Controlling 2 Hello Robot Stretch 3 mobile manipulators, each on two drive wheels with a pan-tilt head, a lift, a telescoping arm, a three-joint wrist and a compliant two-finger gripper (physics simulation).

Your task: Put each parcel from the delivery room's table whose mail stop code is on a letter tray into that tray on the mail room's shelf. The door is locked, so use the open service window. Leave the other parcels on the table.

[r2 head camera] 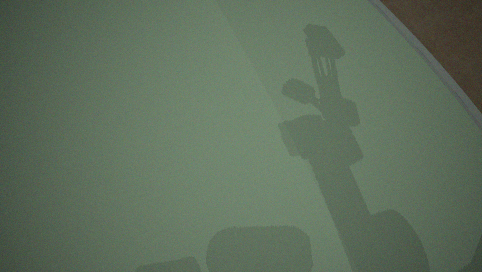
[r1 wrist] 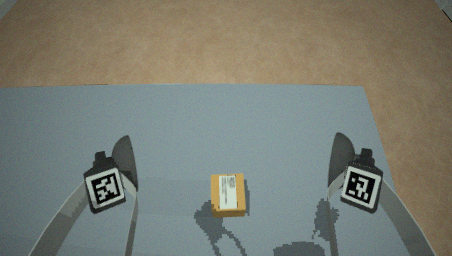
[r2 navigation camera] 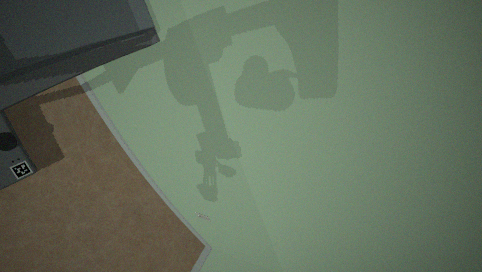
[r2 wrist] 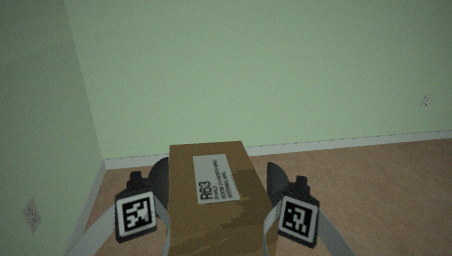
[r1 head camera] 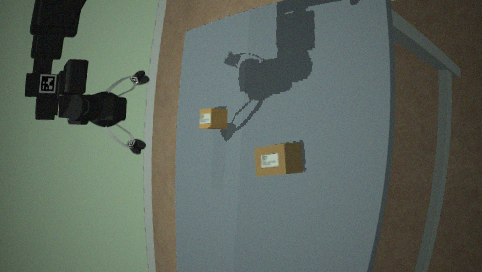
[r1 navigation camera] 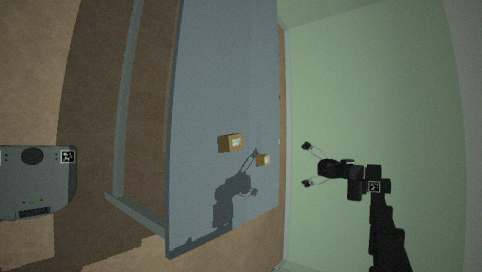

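The r1 gripper (r1 head camera: 141, 112) (r1 navigation camera: 306, 165) (r1 wrist: 232, 162) is open and empty, beyond the table's long edge in the r1 head view. A small parcel (r1 head camera: 213, 118) (r1 navigation camera: 262, 160) (r1 wrist: 228, 195) lies on the blue-grey table (r1 head camera: 300, 220) (r1 navigation camera: 220, 65) (r1 wrist: 60, 130); it shows between and below the fingertips in the r1 wrist view, apart from them. Its label is too small to read. A larger parcel (r1 head camera: 272, 160) (r1 navigation camera: 230, 143) lies nearby on the table. The r2 gripper (r2 wrist: 218, 182) is shut on a brown parcel labelled R63 (r2 wrist: 215, 220). The trays' codes do not show.
A green wall (r1 head camera: 75, 200) (r1 navigation camera: 375, 90) stands beside the table. A grey robot base (r1 navigation camera: 35, 182) is across the table from it. In the r2 navigation view, a dark grey shelf unit (r2 navigation camera: 75, 55) stands against the green wall (r2 navigation camera: 375, 150), with a robot base (r2 navigation camera: 10, 165) below it.
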